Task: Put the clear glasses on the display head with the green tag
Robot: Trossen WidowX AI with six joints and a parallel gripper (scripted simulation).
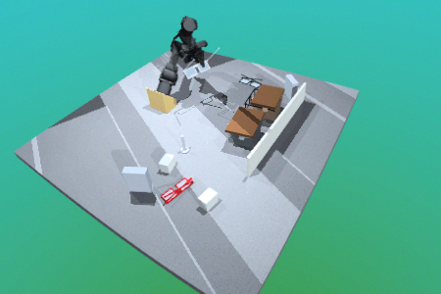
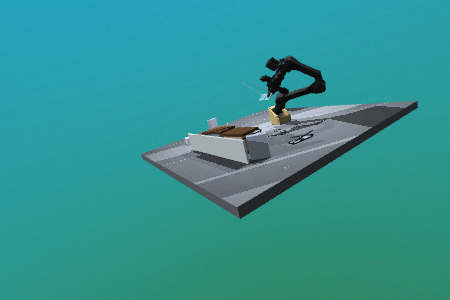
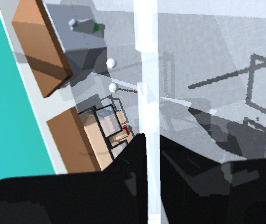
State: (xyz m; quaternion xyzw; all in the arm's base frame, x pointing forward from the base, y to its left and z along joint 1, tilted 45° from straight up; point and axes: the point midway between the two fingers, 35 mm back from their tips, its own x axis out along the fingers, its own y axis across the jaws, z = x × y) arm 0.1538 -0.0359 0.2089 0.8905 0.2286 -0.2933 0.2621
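The display head is 260 mm ahead of my gripper tip, 190 mm to the right of it and 160 mm below it. Also, from my gripper tip: thin pale stand: 350 mm to the right, 190 mm below, 70 mm ahead; then long white panel: 420 mm ahead, 160 mm below, 90 mm to the right.
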